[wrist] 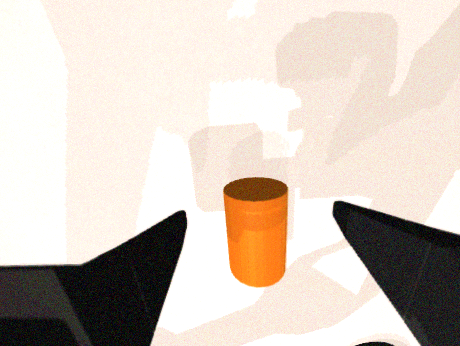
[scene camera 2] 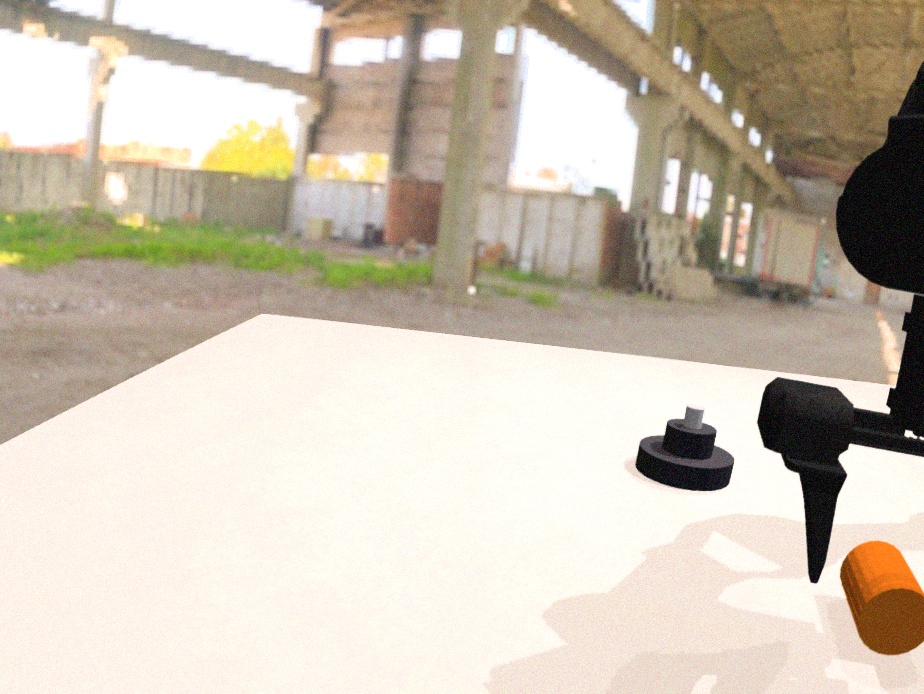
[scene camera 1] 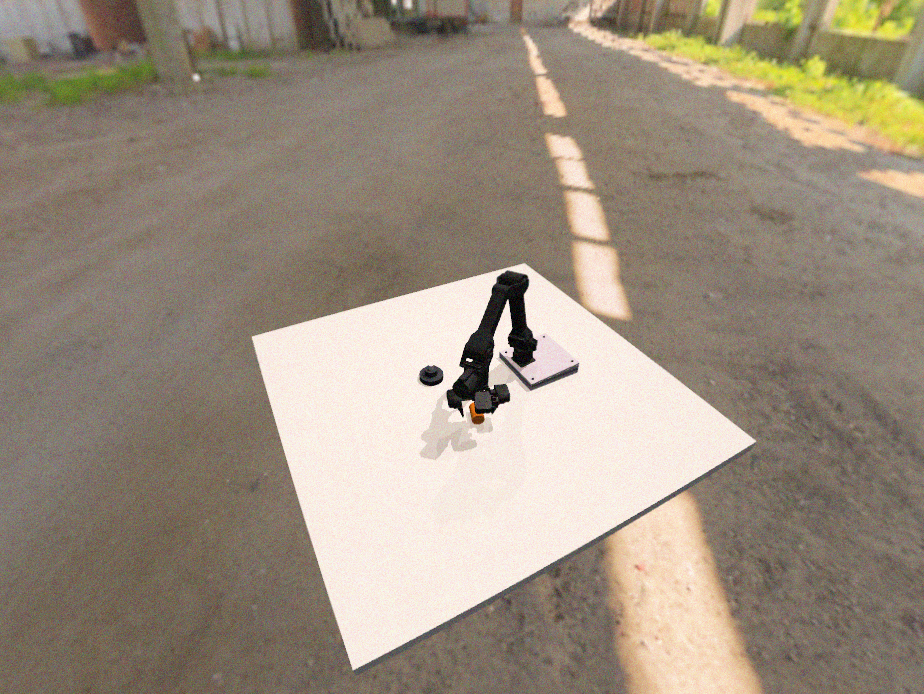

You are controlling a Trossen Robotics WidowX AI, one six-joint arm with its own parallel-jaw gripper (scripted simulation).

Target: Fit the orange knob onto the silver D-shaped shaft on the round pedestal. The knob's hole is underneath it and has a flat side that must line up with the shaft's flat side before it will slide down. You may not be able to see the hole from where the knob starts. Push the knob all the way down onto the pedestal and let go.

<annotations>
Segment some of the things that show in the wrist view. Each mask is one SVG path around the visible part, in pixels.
The gripper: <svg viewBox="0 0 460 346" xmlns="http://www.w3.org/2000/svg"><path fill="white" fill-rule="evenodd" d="M186 211L176 211L112 249L110 248L108 251L81 264L0 265L0 346L151 346L154 332L164 308L165 299L180 260L179 257L188 225ZM334 201L332 215L342 235L359 257L363 266L371 274L373 280L381 288L381 291L388 298L389 303L392 304L394 310L397 311L401 320L404 321L405 326L410 330L410 333L415 337L419 345L460 346L460 234L430 227L412 220L402 219L358 204Z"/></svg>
An orange knob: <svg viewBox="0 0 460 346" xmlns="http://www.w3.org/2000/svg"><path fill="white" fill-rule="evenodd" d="M234 180L223 188L230 269L234 277L247 286L266 287L281 280L285 273L288 230L288 186L282 181L265 177L249 177Z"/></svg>
</annotations>
